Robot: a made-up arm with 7 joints.
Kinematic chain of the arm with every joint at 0, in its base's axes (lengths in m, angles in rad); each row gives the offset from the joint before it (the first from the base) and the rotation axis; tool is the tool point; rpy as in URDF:
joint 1: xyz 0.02 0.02 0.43 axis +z
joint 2: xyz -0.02 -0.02 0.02 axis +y
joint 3: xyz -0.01 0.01 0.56 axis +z
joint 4: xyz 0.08 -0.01 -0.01 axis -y
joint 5: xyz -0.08 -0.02 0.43 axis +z
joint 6: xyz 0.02 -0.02 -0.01 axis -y
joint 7: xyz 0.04 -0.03 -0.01 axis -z
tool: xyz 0.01 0.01 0.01 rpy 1.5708 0 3.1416
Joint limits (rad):
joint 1: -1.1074..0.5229
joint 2: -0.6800..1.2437
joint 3: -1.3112..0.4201
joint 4: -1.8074..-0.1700
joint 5: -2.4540..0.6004
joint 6: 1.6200..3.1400
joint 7: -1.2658..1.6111
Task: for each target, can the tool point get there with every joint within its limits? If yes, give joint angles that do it. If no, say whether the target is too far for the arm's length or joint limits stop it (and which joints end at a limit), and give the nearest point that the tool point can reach.
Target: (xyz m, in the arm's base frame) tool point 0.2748 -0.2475 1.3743
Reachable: yes | joints -0.5136 0.2012 -0.3522 -0.5724 -1.1598 2.8123 -0.6070
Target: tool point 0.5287 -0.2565 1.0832
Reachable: yes | joints 0.0062 0.0790 -0.3915 -1.5612 -0.9897 1.8038 0.8328
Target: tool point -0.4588 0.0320 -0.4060
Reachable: no: joint limits stop it (at a limit: joint 1, joint 2, joint 4, joint 5, joint 6) | nearest point 0.0335 -0.6183 0.1550 | short by 0.990 m
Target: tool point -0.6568 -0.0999 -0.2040
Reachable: no: joint limits stop it (at a limit: joint 1, joint 2, joint 4, joint 5, joint 6) | nearest point -0.1160 -0.6507 0.2667 | short by 0.904 m
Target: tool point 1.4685 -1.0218 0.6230
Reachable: no: too far | nearest point 0.8453 -0.5736 0.5847 | short by 0.769 m
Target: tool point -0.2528 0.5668 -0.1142
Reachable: no: joint limits stop it (at a limit: joint 1, joint 2, joint 3, joint 4, joint 5, joint 6) | nearest point 0.4576 0.4557 0.1137 | short by 0.754 m
